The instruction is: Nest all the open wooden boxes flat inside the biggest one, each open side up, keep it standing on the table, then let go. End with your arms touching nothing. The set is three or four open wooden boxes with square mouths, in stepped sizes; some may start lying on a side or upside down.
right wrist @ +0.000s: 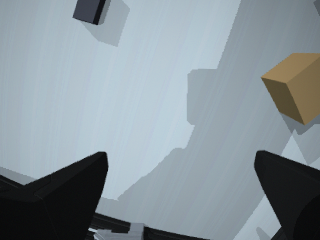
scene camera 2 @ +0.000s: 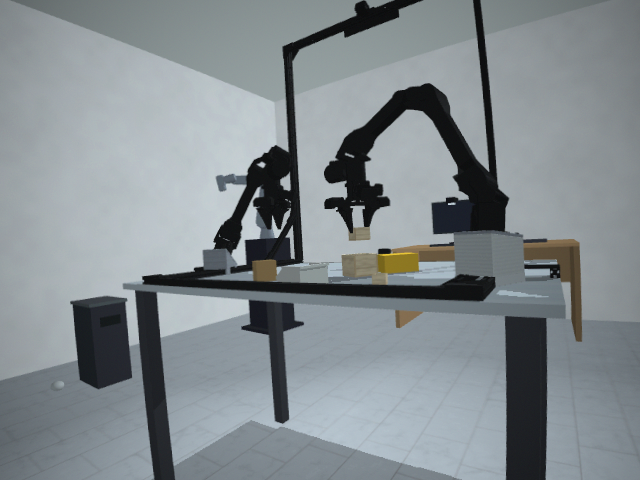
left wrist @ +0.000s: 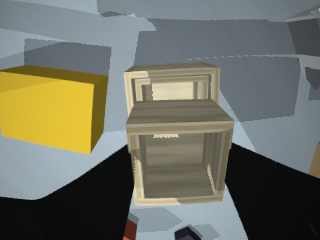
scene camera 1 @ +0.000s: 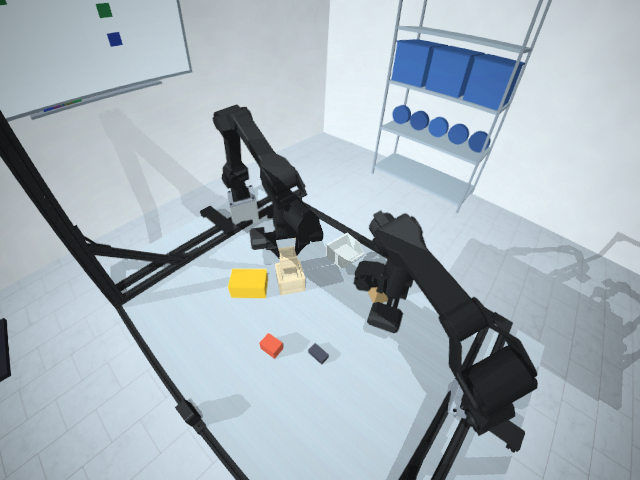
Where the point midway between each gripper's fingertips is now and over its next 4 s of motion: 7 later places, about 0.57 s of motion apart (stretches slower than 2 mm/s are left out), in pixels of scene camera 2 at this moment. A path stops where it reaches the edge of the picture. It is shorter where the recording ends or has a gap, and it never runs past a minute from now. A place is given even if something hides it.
My left gripper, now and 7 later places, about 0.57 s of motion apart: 359, 232; 357, 233; 357, 240; 358, 247; 359, 249; 359, 250; 359, 252; 359, 253
My right gripper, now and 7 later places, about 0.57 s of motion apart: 274, 229; 284, 235; 308, 234; 327, 230; 327, 229; 313, 233; 279, 235; 274, 229
